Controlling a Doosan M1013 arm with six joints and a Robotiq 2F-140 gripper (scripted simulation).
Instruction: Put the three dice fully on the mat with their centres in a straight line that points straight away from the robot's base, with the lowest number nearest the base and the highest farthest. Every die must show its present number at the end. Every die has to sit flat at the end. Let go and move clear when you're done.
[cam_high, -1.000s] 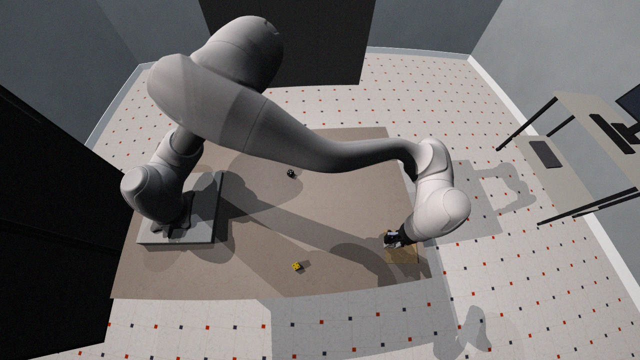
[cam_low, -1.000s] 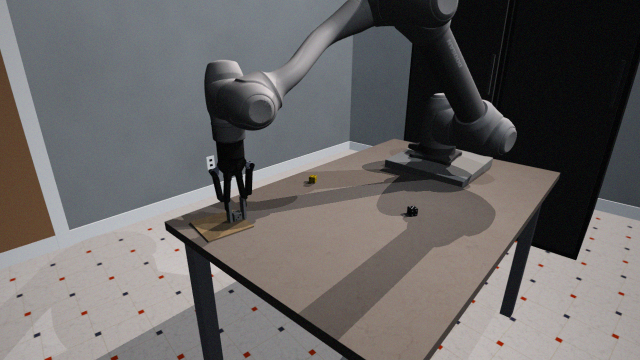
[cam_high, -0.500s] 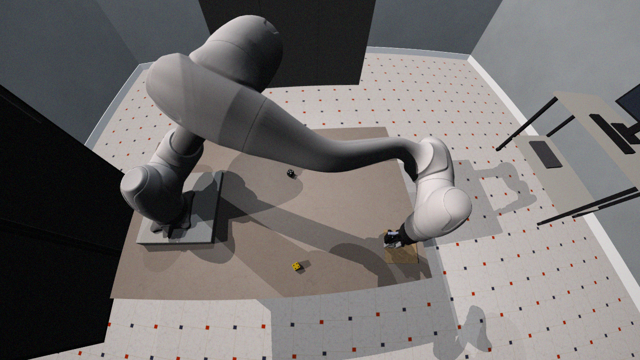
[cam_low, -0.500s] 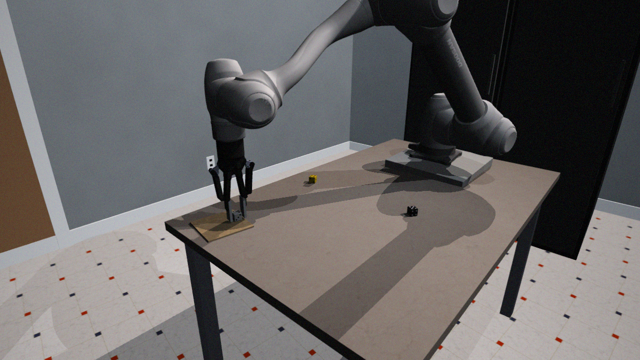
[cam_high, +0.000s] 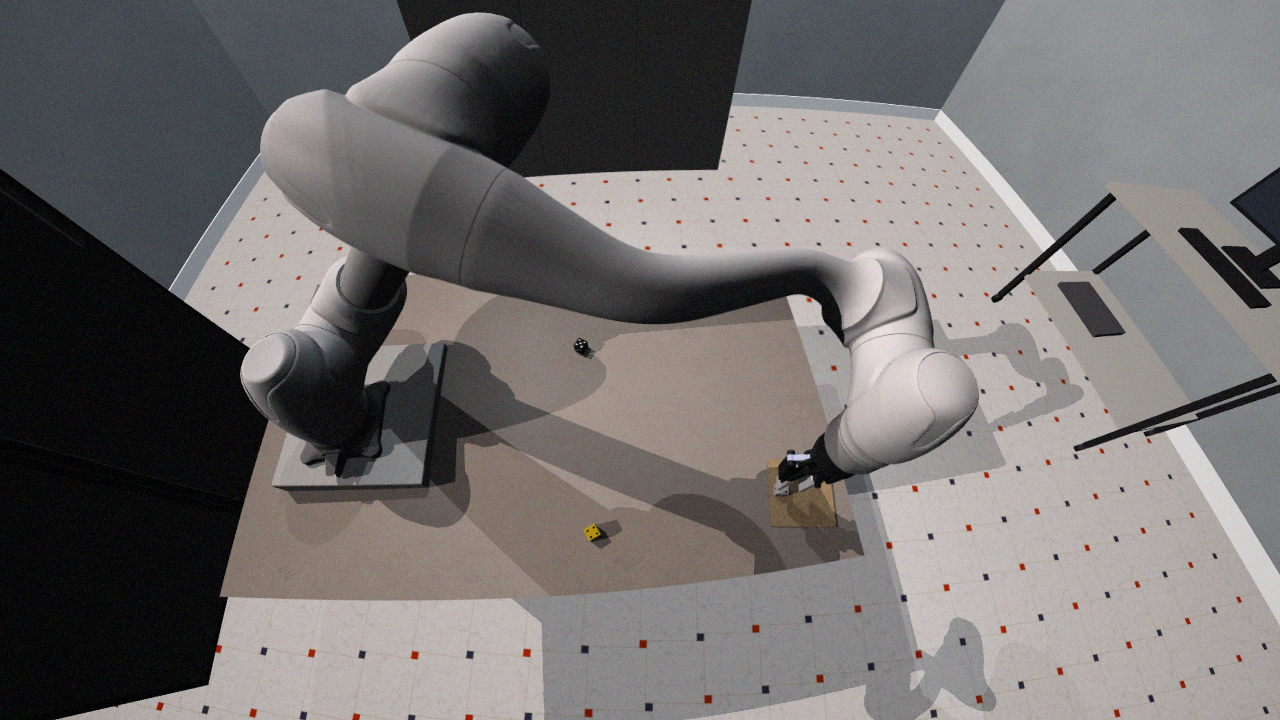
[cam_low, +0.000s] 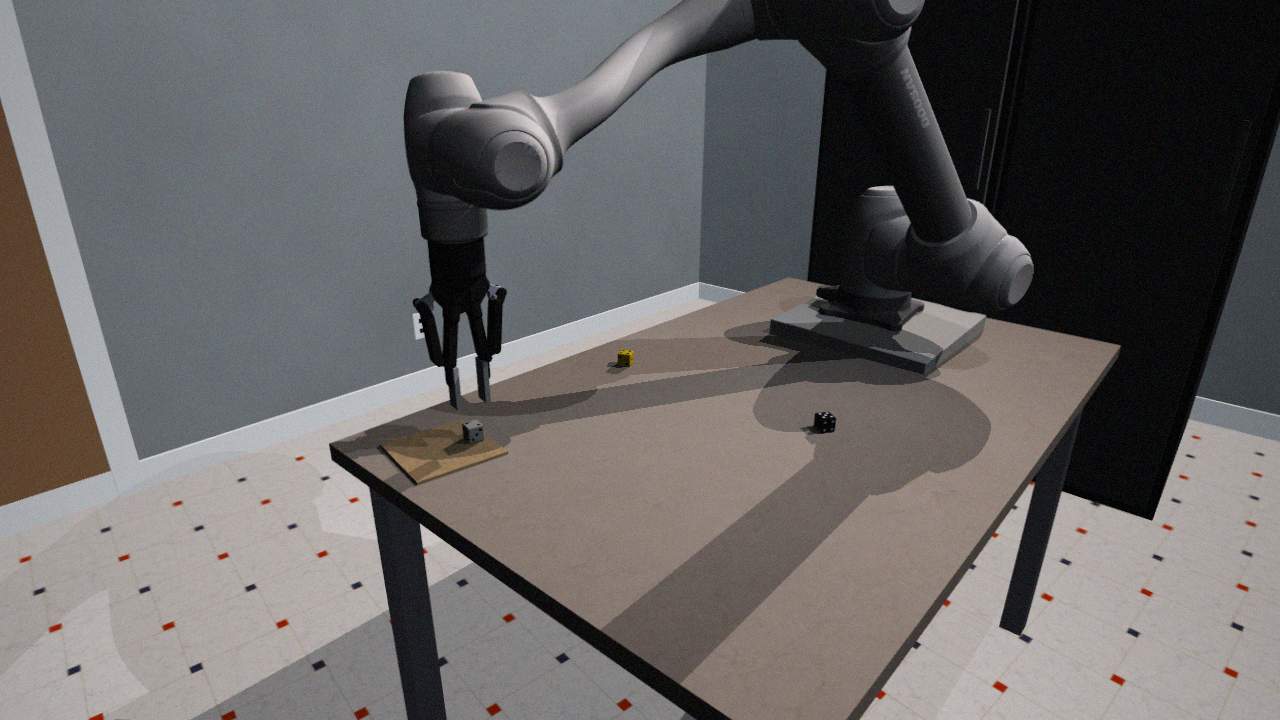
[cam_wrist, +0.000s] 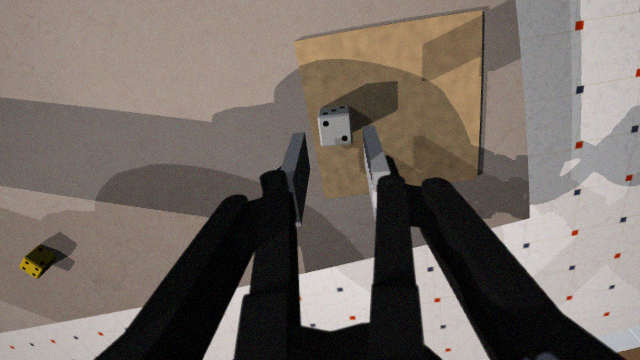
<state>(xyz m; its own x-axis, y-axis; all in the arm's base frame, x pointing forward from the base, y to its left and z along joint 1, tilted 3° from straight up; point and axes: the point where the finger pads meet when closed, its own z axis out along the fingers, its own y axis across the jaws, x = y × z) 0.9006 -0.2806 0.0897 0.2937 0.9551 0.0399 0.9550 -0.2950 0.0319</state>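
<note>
The yellow die lies 390 mm behind my hand, 10 mm to the right of it and 80 mm below it. Round my hand: tan mat (50 mm ahead, 10 mm to the right, 90 mm below); black die (360 mm behind, 410 mm to the left, 80 mm below); grey die (80 mm below).
</note>
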